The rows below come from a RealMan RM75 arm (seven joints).
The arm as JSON. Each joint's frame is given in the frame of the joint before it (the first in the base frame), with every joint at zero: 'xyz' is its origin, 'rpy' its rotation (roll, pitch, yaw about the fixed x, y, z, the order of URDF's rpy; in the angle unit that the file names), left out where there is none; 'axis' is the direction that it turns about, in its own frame. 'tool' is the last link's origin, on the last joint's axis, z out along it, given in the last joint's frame.
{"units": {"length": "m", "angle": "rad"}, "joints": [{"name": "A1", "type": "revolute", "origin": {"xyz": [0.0, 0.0, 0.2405], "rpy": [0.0, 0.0, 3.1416]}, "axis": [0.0, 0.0, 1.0]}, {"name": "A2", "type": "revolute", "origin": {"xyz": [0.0, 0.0, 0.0], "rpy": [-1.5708, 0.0, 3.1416]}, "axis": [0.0, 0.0, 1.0]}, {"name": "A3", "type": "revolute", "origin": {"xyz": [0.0, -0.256, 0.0], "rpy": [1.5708, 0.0, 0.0]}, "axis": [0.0, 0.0, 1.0]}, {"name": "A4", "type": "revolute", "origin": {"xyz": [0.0, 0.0, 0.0], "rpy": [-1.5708, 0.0, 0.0]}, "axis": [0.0, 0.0, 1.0]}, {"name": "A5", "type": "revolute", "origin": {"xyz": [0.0, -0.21, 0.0], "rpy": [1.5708, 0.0, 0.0]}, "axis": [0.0, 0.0, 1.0]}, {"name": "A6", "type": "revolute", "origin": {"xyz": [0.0, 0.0, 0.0], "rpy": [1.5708, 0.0, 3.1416]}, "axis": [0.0, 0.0, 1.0]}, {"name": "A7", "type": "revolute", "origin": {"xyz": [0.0, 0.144, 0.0], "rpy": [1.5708, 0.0, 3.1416]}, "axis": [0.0, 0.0, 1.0]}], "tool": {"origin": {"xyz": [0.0, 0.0, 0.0]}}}
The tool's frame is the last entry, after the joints.
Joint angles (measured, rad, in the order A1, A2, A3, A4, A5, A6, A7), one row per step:
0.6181, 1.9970, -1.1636, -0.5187, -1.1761, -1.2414, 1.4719
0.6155, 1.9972, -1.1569, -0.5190, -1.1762, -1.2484, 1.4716
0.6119, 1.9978, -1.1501, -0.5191, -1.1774, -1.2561, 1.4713
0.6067, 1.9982, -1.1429, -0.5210, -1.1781, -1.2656, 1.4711
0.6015, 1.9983, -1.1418, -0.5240, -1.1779, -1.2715, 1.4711
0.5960, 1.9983, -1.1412, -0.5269, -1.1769, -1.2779, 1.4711
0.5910, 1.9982, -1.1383, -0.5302, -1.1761, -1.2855, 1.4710
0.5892, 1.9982, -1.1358, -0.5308, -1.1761, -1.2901, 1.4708
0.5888, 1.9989, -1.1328, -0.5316, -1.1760, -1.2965, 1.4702
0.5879, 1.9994, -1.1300, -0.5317, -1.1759, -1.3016, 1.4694
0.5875, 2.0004, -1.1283, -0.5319, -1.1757, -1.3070, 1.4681
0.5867, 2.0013, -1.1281, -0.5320, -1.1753, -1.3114, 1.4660
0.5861, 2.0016, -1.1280, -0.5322, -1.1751, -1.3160, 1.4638
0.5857, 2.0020, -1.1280, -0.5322, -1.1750, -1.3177, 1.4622
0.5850, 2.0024, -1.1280, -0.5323, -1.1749, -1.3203, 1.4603
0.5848, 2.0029, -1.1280, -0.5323, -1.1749, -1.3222, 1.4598
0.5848, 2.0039, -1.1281, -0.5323, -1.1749, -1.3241, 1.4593
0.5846, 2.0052, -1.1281, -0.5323, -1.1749, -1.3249, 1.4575
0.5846, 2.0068, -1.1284, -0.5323, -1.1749, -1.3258, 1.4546
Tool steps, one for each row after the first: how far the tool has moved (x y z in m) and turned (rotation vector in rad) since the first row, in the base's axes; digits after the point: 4 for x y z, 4 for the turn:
0.0006, -0.0007, 0.0012, 0.0020, 0.0062, 0.0007
0.0015, -0.0018, 0.0021, 0.0030, 0.0120, 0.0009
0.0025, -0.0032, 0.0035, 0.0048, 0.0189, 0.0023
0.0034, -0.0045, 0.0042, 0.0047, 0.0216, 0.0038
0.0043, -0.0060, 0.0048, 0.0044, 0.0249, 0.0055
0.0050, -0.0073, 0.0060, 0.0056, 0.0295, 0.0081
0.0053, -0.0079, 0.0065, 0.0059, 0.0323, 0.0097
0.0047, -0.0084, 0.0070, 0.0059, 0.0366, 0.0142
0.0046, -0.0090, 0.0073, 0.0061, 0.0400, 0.0168
0.0040, -0.0096, 0.0073, 0.0055, 0.0432, 0.0210
0.0037, -0.0103, 0.0071, 0.0048, 0.0450, 0.0250
0.0034, -0.0109, 0.0071, 0.0043, 0.0461, 0.0295
0.0033, -0.0113, 0.0069, 0.0043, 0.0463, 0.0314
0.0033, -0.0117, 0.0068, 0.0043, 0.0467, 0.0339
0.0031, -0.0120, 0.0066, 0.0035, 0.0476, 0.0356
0.0027, -0.0124, 0.0062, 0.0024, 0.0489, 0.0374
0.0025, -0.0127, 0.0057, 0.0024, 0.0493, 0.0389
0.0021, -0.0130, 0.0051, 0.0027, 0.0493, 0.0414

